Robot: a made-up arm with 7 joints. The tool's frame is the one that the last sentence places.
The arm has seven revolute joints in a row. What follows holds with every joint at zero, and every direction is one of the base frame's.
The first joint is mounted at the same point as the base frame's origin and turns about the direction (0, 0.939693, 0.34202).
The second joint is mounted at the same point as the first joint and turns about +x.
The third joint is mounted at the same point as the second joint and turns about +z.
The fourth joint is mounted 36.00 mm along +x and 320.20 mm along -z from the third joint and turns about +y.
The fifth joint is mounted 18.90 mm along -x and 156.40 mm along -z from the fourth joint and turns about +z.
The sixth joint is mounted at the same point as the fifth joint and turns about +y.
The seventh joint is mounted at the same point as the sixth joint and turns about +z.
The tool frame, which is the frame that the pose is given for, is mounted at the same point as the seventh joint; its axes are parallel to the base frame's.
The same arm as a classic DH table. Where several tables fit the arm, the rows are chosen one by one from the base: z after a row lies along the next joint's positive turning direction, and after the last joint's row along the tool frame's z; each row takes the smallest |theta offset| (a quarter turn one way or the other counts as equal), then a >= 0, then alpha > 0; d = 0 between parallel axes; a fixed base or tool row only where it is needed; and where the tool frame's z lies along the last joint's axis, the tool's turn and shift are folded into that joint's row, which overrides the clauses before.
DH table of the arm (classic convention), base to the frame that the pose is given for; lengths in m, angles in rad. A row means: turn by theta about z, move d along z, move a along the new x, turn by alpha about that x. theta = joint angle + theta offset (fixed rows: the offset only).
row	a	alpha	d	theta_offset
base (fixed)	0	-1.2218	0	0
joint 1	0	1.5708	0	1.5708
joint 2	0	-1.5708	0	1.2218
joint 3	0.036	-1.5708	-0.3202	-1.5708
joint 4	-0.0189	1.5708	0	0
joint 5	0	-1.5708	-0.1564	0
joint 6	0	1.5708	0	0
joint 7	0	0	0	0

